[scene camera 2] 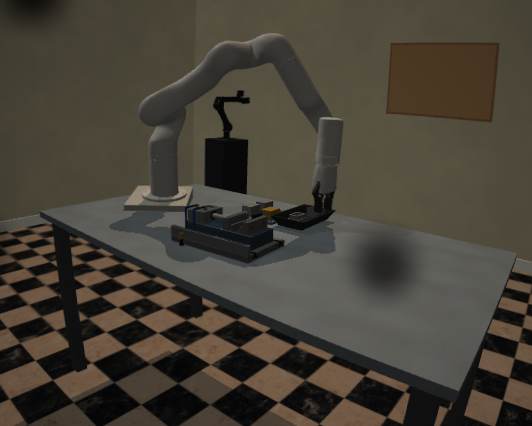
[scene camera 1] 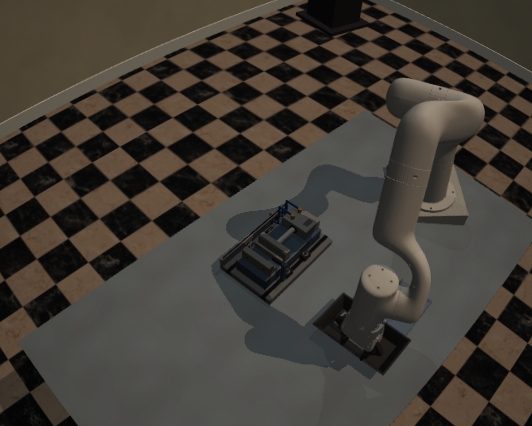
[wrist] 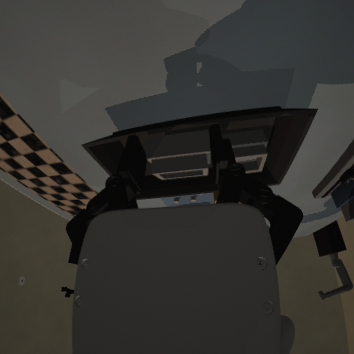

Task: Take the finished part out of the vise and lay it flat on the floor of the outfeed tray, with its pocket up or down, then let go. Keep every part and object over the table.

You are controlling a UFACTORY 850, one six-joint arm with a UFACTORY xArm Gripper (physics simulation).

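Observation:
My gripper point(scene camera 1: 356, 340) point(scene camera 2: 323, 206) point(wrist: 174, 141) points down into the dark outfeed tray point(scene camera 2: 300, 221) point(wrist: 294, 137) and is shut on the finished part. The finished part point(wrist: 180, 145) is a grey block between the two fingers in the wrist view, with a rectangular pocket opening on its lower side there. It is low inside the tray walls; whether it touches the tray floor cannot be told. The arm and fingers hide it in scene camera 1. The vise point(scene camera 1: 272, 252) point(scene camera 2: 227, 230) stands apart from the tray, with no part visible between its jaws.
Another pocketed grey part point(scene camera 2: 296, 215) point(wrist: 250, 149) lies in the tray, beside the right finger in the wrist view. A blue plate point(scene camera 1: 406, 320) point(wrist: 189, 200) is next to the tray. Grey blocks point(scene camera 2: 251, 209) and a yellow block point(scene camera 2: 271, 213) stand near the tray.

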